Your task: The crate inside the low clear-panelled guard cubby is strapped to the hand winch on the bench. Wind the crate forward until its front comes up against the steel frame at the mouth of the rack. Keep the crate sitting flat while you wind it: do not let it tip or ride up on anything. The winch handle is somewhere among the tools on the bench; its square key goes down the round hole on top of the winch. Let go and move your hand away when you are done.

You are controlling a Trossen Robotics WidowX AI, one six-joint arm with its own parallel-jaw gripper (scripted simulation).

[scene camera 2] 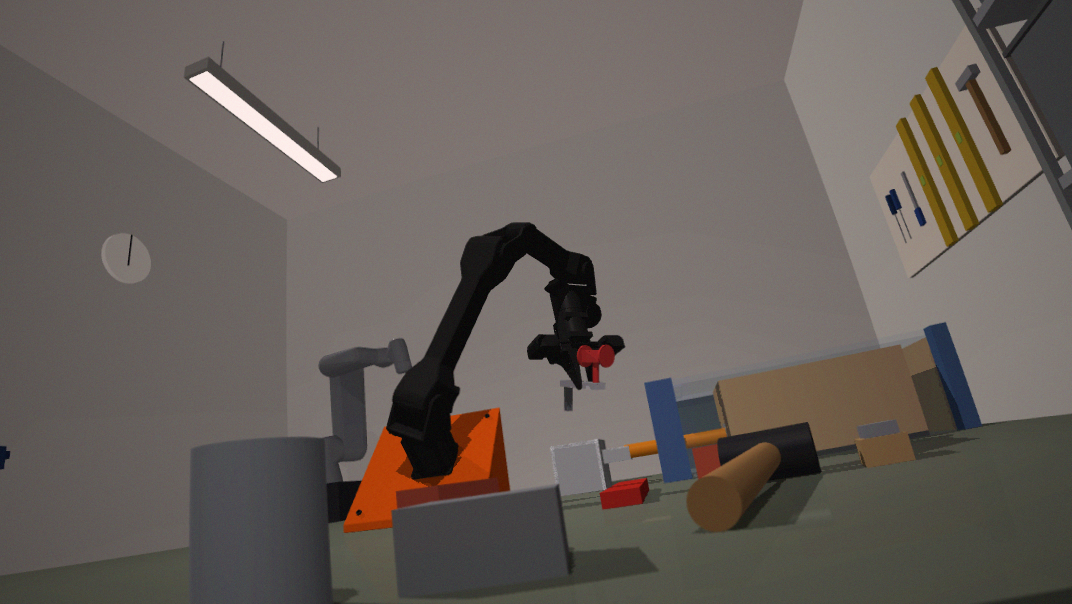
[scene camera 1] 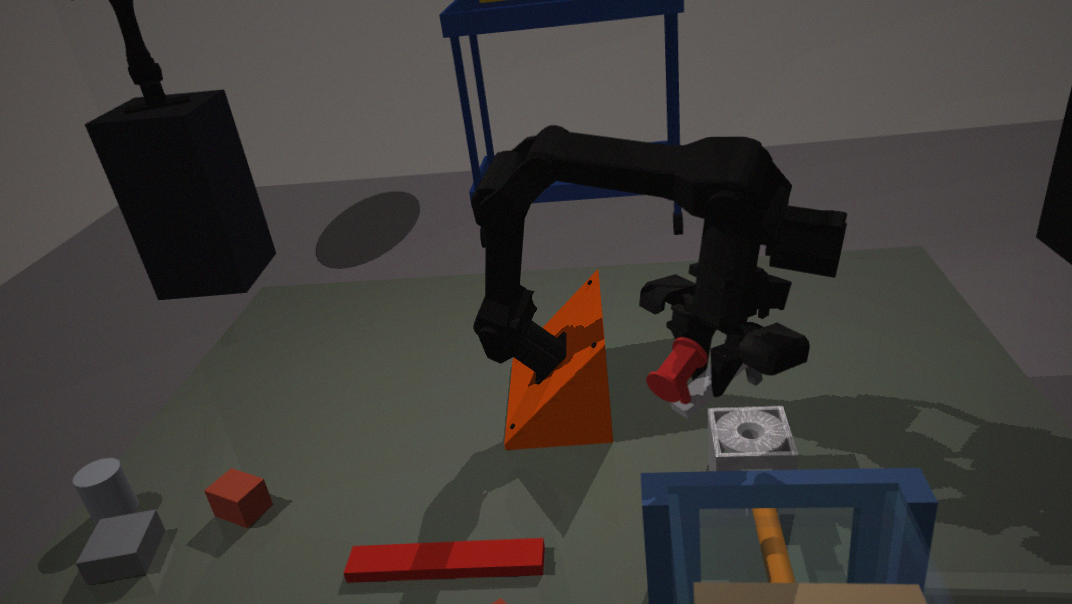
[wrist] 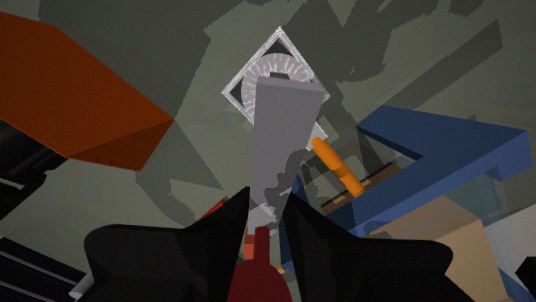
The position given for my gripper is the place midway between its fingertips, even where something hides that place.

Note:
In view: my gripper (scene camera 1: 708, 390), a grey block (scene camera 2: 515, 536), a red bar (scene camera 2: 633, 492), a mallet (scene camera 2: 716, 501), a red cube (scene camera 1: 241, 498), a red knob (scene camera 1: 669, 383), a grey winch (scene camera 1: 755, 437), a frame (scene camera 1: 860, 475) and a guard cubby (scene camera 1: 804, 536).
The red knob is seen too in scene camera 2 (scene camera 2: 605, 355). My gripper shows as well in scene camera 2 (scene camera 2: 586, 389) and in the wrist view (wrist: 266, 193). The grey winch shows as well in scene camera 2 (scene camera 2: 578, 467) and in the wrist view (wrist: 278, 54). The wrist view does not show the grey block, which is hidden by my gripper. Scene camera 1 misses the mallet: it is out of frame.

